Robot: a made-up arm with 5 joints.
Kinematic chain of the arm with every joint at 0, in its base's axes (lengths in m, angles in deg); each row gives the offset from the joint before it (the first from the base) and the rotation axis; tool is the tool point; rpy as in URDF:
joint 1: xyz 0 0 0.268 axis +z
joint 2: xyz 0 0 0 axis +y
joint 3: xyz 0.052 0 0.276 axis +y
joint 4: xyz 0.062 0 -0.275 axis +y
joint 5: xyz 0.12 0 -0.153 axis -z
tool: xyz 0 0 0 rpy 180 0 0
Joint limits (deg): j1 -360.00..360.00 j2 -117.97..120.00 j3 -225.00..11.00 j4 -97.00..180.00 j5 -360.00..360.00
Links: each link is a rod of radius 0.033 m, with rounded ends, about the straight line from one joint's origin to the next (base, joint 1, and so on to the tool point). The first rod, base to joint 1, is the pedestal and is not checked.
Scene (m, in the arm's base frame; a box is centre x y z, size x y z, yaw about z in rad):
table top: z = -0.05
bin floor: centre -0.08 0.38 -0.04 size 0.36 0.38 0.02 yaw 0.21
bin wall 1: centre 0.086 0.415 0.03 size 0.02 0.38 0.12 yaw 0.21
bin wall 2: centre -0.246 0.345 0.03 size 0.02 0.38 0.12 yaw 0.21
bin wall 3: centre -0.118 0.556 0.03 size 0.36 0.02 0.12 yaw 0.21
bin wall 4: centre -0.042 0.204 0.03 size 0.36 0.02 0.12 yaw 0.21
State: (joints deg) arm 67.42 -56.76 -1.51 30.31 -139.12
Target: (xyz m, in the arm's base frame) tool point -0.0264 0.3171 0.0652
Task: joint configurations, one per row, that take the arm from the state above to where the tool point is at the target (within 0.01 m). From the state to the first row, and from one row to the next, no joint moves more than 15 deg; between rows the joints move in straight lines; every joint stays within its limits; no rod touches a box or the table.
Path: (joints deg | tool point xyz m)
1: 71.98 -43.91 -5.88 28.97 -139.12 | 0.0812 0.2498 0.2724
2: 76.53 -31.05 -10.25 27.63 -139.12 | 0.0659 0.2752 0.2453
3: 81.09 -18.20 -14.62 26.29 -139.12 | 0.0466 0.2973 0.2106
4: 85.65 -5.35 -18.99 24.95 -139.12 | 0.0238 0.3133 0.1684
5: 90.20 7.50 -23.36 23.61 -139.12 | -0.0011 0.3206 0.1195
6: 94.76 20.36 -27.74 22.28 -139.12 | -0.0264 0.3171 0.0652

